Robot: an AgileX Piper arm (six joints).
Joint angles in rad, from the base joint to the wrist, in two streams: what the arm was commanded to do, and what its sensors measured. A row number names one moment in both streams.
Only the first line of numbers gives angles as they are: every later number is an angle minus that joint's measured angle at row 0.
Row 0, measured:
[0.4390 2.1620 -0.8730 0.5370 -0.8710 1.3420]
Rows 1 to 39, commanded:
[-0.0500 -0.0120 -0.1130 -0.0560 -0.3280 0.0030]
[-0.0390 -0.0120 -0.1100 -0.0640 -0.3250 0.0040]
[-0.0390 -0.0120 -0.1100 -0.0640 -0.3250 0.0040]
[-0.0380 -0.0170 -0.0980 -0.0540 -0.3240 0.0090]
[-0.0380 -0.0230 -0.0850 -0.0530 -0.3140 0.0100]
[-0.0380 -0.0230 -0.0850 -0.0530 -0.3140 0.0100]
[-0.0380 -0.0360 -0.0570 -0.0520 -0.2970 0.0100]
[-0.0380 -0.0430 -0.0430 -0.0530 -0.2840 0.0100]
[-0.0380 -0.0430 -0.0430 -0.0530 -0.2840 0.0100]
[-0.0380 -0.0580 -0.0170 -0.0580 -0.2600 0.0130]
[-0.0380 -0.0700 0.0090 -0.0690 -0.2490 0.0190]
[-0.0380 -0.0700 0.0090 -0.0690 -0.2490 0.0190]
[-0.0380 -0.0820 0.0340 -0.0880 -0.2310 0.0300]
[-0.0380 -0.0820 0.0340 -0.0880 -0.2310 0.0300]
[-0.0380 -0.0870 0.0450 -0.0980 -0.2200 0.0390]
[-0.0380 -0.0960 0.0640 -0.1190 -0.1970 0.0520]
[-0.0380 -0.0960 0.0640 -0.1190 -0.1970 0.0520]
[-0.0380 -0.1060 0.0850 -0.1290 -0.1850 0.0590]
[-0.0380 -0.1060 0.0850 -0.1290 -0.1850 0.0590]
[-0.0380 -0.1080 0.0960 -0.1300 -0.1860 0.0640]
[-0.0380 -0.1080 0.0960 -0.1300 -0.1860 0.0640]
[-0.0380 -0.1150 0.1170 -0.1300 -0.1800 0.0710]
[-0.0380 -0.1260 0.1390 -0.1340 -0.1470 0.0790]
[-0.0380 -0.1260 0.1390 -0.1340 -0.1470 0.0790]
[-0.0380 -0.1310 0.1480 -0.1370 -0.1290 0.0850]
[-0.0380 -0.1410 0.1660 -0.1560 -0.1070 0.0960]
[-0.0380 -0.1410 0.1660 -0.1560 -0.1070 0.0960]
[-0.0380 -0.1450 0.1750 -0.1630 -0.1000 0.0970]
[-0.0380 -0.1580 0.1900 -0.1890 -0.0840 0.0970]
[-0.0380 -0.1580 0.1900 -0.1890 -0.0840 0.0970]
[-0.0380 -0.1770 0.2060 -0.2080 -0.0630 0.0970]
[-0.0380 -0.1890 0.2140 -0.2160 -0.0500 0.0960]
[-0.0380 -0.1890 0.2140 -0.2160 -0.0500 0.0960]
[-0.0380 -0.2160 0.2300 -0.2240 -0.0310 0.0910]
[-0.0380 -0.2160 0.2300 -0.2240 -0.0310 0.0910]
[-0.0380 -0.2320 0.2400 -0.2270 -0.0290 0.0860]
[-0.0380 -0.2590 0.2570 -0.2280 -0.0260 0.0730]
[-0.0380 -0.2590 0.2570 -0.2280 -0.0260 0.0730]
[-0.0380 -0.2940 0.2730 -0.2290 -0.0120 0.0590]
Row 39, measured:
[-0.0340 -0.2440 0.2550 -0.2130 -0.0350 0.0920]
